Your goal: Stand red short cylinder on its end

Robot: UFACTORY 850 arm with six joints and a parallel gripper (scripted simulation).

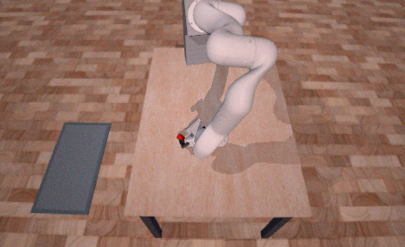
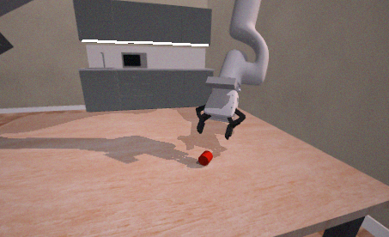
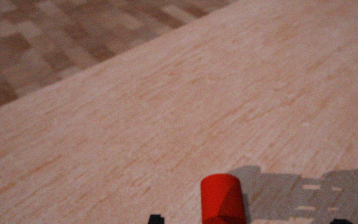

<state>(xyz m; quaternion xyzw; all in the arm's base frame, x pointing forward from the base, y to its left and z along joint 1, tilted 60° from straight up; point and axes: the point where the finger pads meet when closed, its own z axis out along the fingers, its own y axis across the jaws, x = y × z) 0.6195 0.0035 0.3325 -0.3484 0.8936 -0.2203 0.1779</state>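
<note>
The red short cylinder is 60 mm below my hand, 50 mm to the right of it and 20 mm behind it.
</note>
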